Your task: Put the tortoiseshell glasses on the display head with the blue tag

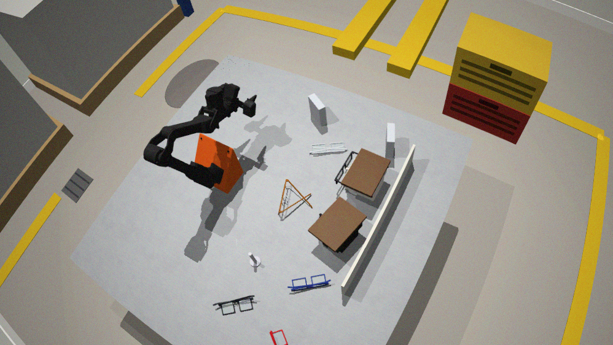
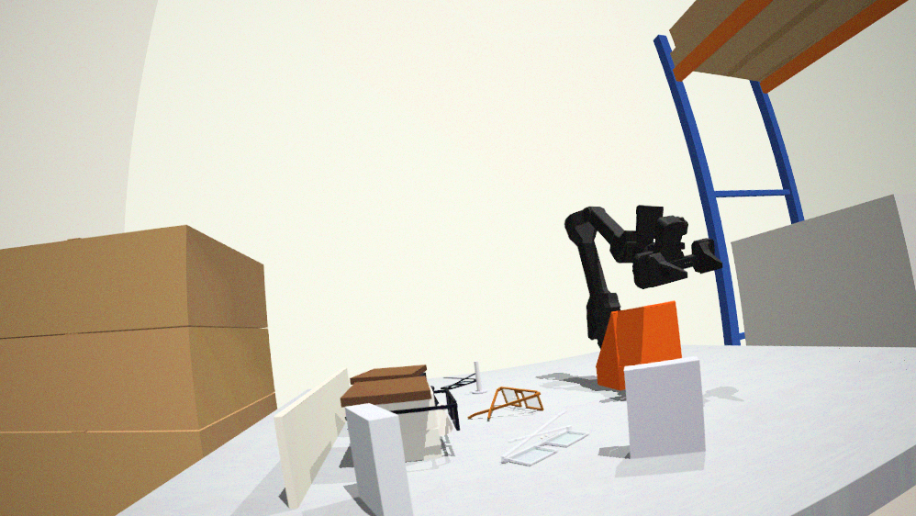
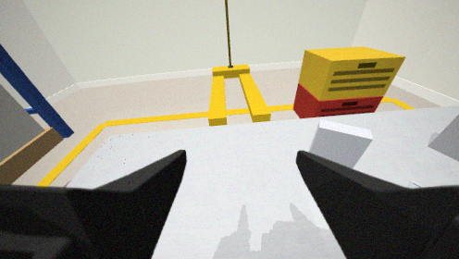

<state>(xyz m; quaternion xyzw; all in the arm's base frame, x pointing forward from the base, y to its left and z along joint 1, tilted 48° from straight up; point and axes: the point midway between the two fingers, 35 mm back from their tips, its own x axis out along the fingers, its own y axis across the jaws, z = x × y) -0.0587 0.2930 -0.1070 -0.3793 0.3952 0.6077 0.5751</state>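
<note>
Right now the small white peg is 370 mm ahead of my gripper tip, 490 mm to the right of it and 190 mm below it. The rest, counted from my gripper tip: cream wall panel (670 mm ahead, 120 mm to the right, 160 mm below).
</note>
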